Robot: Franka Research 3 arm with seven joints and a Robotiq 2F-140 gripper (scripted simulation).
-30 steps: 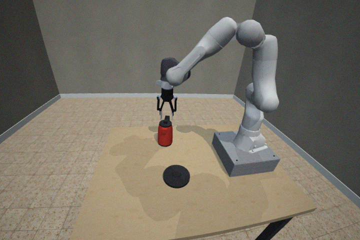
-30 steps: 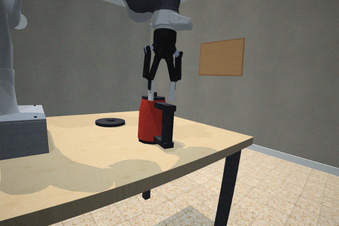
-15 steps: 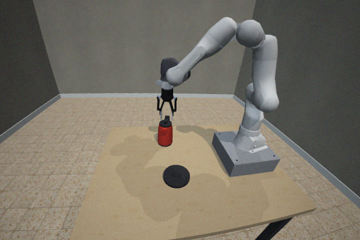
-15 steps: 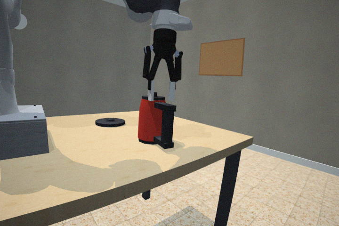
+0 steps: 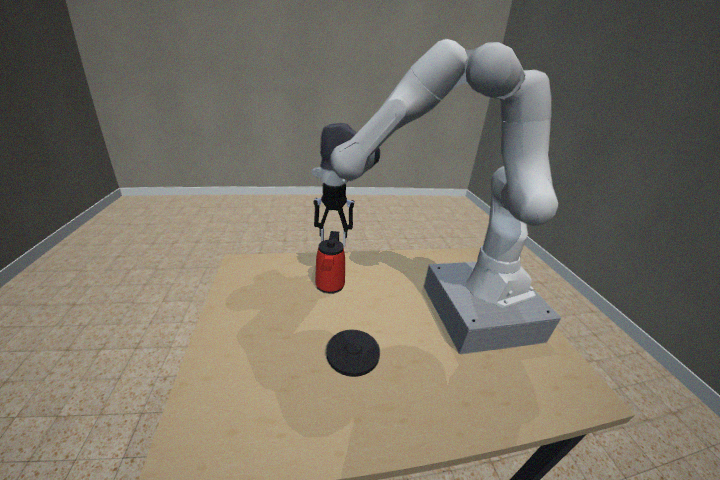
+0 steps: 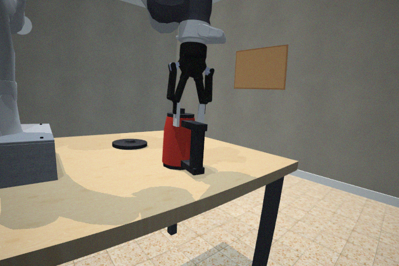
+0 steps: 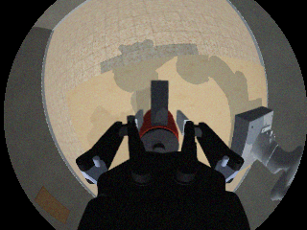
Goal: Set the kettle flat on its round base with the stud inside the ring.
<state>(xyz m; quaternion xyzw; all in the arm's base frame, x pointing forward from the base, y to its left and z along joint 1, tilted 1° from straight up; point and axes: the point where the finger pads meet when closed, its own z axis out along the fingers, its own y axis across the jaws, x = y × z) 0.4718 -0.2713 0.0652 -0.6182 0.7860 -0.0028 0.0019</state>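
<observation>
My hand is 70 mm above the red kettle, 20 mm to the right of it and 10 mm short of it. Also, from my hand: round black base 370 mm to the left, 150 mm below, 10 mm behind.
</observation>
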